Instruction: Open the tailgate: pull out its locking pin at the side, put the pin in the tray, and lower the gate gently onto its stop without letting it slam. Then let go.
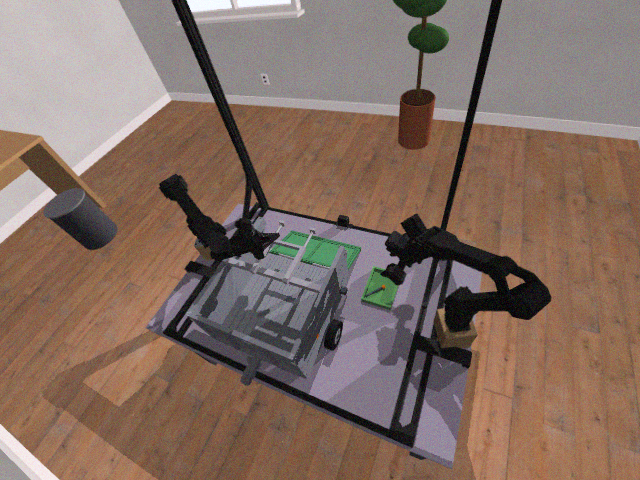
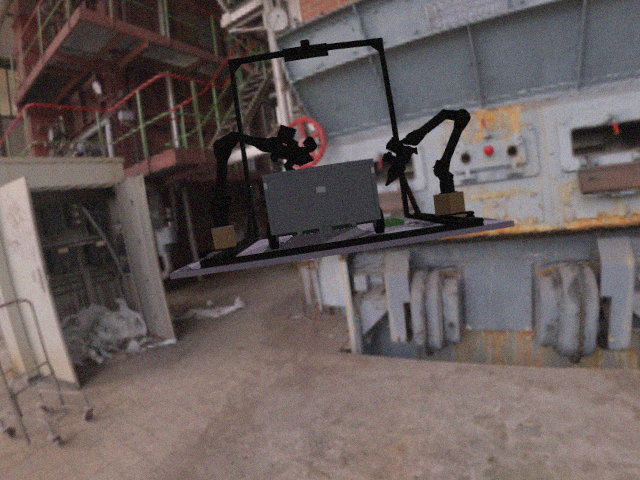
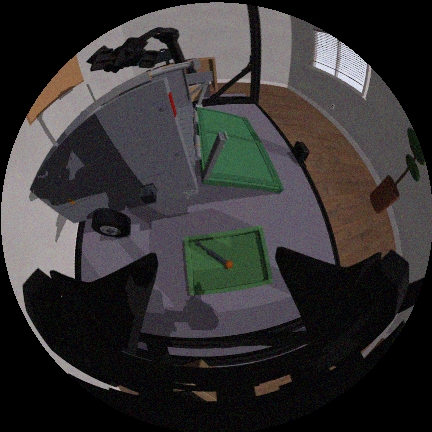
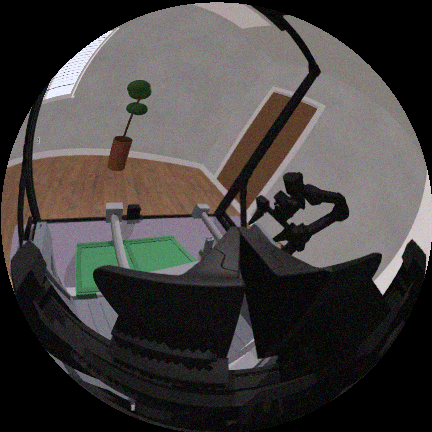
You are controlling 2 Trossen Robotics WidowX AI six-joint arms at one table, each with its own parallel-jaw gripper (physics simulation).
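Pixels of known places: left gripper, fingertip midpoint: [image 1: 385, 264] [image 2: 387, 184] [image 3: 217, 257]; right gripper, fingertip midpoint: [image 1: 279, 234] [image 2: 313, 159] [image 3: 144, 51] [image 4: 236, 233]; left arm's base, origin of the base link: [image 1: 457, 321] [image 2: 448, 193] [image 3: 186, 399]; right arm's base, origin of the base link: [image 2: 221, 226] [image 3: 188, 84].
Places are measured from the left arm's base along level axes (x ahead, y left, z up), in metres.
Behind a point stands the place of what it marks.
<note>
The grey trailer [image 1: 270, 305] {y -0.146, x 0.626, z -0.020 m} [image 2: 318, 195] {y 0.019, x 0.676, z 0.065 m} [image 3: 141, 141] {y -0.192, x 0.344, z 0.095 m} stands on the left of the table. Its tailgate [image 1: 299, 257] {y -0.208, x 0.476, z 0.171 m} [image 4: 116, 241] {y -0.337, x 0.560, z 0.168 m} is at the far end, with pale bars reaching over a large green mat [image 1: 328, 252] {y -0.386, x 0.399, z -0.066 m} [image 3: 241, 157] {y -0.372, x 0.369, z -0.066 m} [image 4: 155, 252] {y -0.389, x 0.382, z -0.070 m}; I cannot tell its angle. My right gripper [image 1: 270, 236] {y -0.264, x 0.529, z 0.233 m} [image 2: 309, 143] [image 4: 236, 233] {y -0.264, x 0.529, z 0.233 m} is shut and empty at the gate's upper left corner. The pin [image 1: 377, 290] {y -0.199, x 0.223, z -0.100 m} [image 3: 211, 254] {y -0.196, x 0.231, z -0.100 m}, dark with an orange knob, lies in the small green tray [image 1: 370, 300] {y -0.157, x 0.256, z -0.095 m} [image 3: 225, 282] {y -0.187, x 0.171, z -0.108 m} [image 2: 394, 221] {y -0.139, x 0.228, z -0.096 m}. My left gripper [image 1: 394, 273] {y -0.197, x 0.194, z 0.078 m} [image 2: 394, 162] [image 3: 217, 257] {y -0.197, x 0.194, z 0.078 m} hangs open above the tray.
A black frame [image 1: 461, 157] {y -0.357, x -0.058, z 0.362 m} [image 2: 385, 95] {y -0.378, x -0.048, z 0.593 m} stands around the table with posts at both sides. The trailer's wheel [image 1: 333, 333] {y -0.012, x 0.400, z -0.014 m} [image 3: 111, 223] {y -0.051, x 0.377, z -0.035 m} faces the tray. A potted plant [image 1: 417, 114] stands on the wooden floor beyond the table.
</note>
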